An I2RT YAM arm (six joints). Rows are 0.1 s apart.
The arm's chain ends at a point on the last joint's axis. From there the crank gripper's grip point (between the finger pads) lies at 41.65 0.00 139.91 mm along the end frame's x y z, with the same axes.
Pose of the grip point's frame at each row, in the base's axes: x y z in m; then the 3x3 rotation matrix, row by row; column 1 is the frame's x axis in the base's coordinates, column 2 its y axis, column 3 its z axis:
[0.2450, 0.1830, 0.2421], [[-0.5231, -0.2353, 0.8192], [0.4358, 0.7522, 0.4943], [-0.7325, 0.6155, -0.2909]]
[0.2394, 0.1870, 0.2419], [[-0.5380, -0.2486, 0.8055], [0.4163, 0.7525, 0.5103], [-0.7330, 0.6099, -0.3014]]
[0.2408, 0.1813, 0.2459], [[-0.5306, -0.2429, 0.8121], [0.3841, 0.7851, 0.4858], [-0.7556, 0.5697, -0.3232]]
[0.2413, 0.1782, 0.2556], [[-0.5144, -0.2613, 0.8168], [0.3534, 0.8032, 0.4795], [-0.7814, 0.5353, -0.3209]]
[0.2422, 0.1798, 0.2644], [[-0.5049, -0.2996, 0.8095], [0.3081, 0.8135, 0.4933], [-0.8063, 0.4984, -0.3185]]
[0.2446, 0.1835, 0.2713], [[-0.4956, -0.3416, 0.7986], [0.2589, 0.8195, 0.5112], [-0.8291, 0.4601, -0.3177]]
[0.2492, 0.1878, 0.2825], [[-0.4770, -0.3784, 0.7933], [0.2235, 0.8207, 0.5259], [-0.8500, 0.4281, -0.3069]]
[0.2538, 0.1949, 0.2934], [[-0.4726, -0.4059, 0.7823], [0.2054, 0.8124, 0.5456], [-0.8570, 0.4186, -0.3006]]
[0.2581, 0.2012, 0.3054], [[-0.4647, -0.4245, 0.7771], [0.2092, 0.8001, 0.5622], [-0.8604, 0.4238, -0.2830]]
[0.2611, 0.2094, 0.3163], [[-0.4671, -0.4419, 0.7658], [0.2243, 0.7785, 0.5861], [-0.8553, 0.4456, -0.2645]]
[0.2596, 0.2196, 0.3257], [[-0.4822, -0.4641, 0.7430], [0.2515, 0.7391, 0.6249], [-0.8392, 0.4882, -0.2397]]
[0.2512, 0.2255, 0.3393], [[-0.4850, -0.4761, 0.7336], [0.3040, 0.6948, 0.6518], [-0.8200, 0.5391, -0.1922]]
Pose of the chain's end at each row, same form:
[0.1522, 0.0957, 0.3133], [[-0.5231, -0.2353, 0.8192], [0.4358, 0.7522, 0.4943], [-0.7325, 0.6155, -0.2909]]
[0.1491, 0.0983, 0.3146], [[-0.5380, -0.2486, 0.8055], [0.4163, 0.7525, 0.5103], [-0.7330, 0.6099, -0.3014]]
[0.1493, 0.0973, 0.3226], [[-0.5306, -0.2429, 0.8121], [0.3841, 0.7851, 0.4858], [-0.7556, 0.5697, -0.3232]]
[0.1484, 0.0964, 0.3330], [[-0.5144, -0.2613, 0.8168], [0.3534, 0.8032, 0.4795], [-0.7814, 0.5353, -0.3209]]
[0.1500, 0.0980, 0.3425], [[-0.5049, -0.2996, 0.8095], [0.3081, 0.8135, 0.4933], [-0.8063, 0.4984, -0.3185]]
[0.1535, 0.1012, 0.3503], [[-0.4956, -0.3416, 0.7986], [0.2589, 0.8195, 0.5112], [-0.8291, 0.4601, -0.3177]]
[0.1581, 0.1049, 0.3608], [[-0.4770, -0.3784, 0.7933], [0.2235, 0.8207, 0.5259], [-0.8500, 0.4281, -0.3069]]
[0.1640, 0.1100, 0.3712], [[-0.4726, -0.4059, 0.7823], [0.2054, 0.8124, 0.5456], [-0.8570, 0.4186, -0.3006]]
[0.1687, 0.1138, 0.3808], [[-0.4647, -0.4245, 0.7771], [0.2092, 0.8001, 0.5622], [-0.8604, 0.4238, -0.2830]]
[0.1734, 0.1181, 0.3889], [[-0.4671, -0.4419, 0.7658], [0.2243, 0.7785, 0.5861], [-0.8553, 0.4456, -0.2645]]
[0.1757, 0.1217, 0.3942], [[-0.4822, -0.4641, 0.7430], [0.2515, 0.7391, 0.6249], [-0.8392, 0.4882, -0.2397]]
[0.1688, 0.1216, 0.4003], [[-0.4850, -0.4761, 0.7336], [0.3040, 0.6948, 0.6518], [-0.8200, 0.5391, -0.1922]]

